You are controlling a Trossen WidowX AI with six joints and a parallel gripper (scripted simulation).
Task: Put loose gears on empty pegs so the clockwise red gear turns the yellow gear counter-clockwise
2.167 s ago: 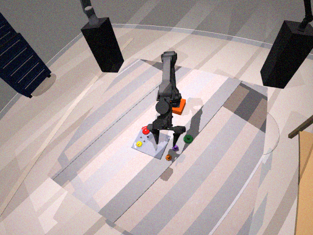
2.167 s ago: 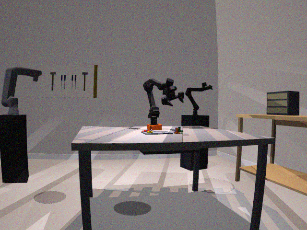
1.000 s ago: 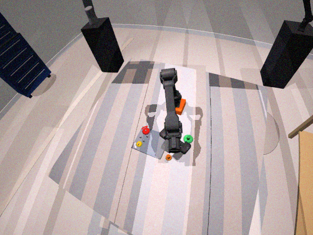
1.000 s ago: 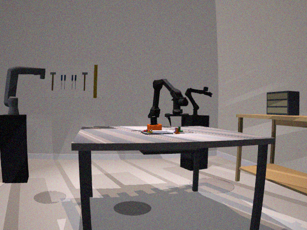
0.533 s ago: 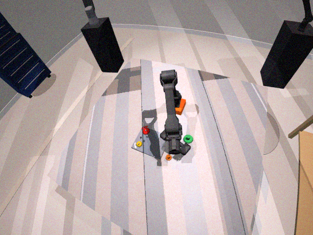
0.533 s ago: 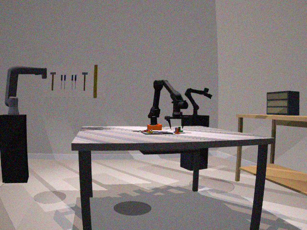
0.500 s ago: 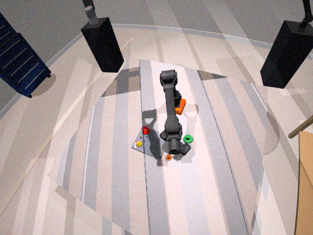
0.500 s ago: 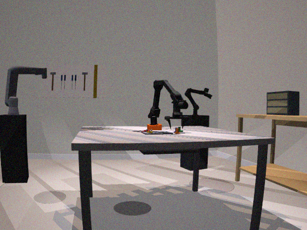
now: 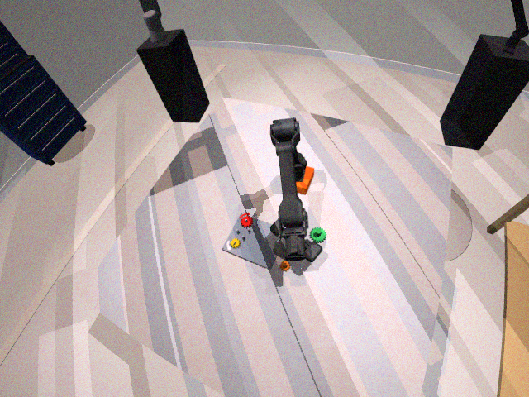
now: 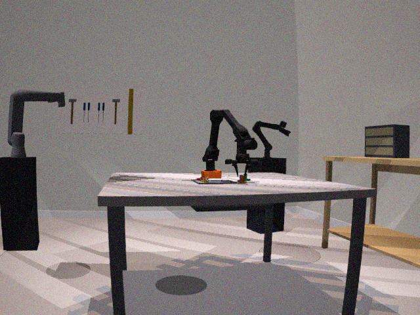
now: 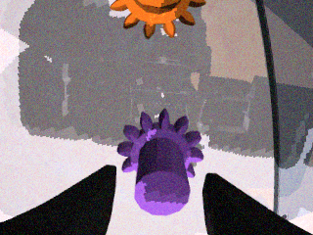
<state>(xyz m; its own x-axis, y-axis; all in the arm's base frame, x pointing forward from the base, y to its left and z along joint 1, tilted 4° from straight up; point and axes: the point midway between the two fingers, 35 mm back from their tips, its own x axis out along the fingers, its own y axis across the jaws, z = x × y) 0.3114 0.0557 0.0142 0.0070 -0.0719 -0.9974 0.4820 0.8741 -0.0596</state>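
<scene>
My gripper tip is now 7 cm short of the orange gear, 3 cm to the left of it and 1 cm above it. The rest, counted from my gripper tip: purple gear: 1 cm below; green gear: 8 cm behind, 7 cm to the left, 1 cm below; yellow gear: 23 cm to the right, 2 cm ahead, 1 cm below.
</scene>
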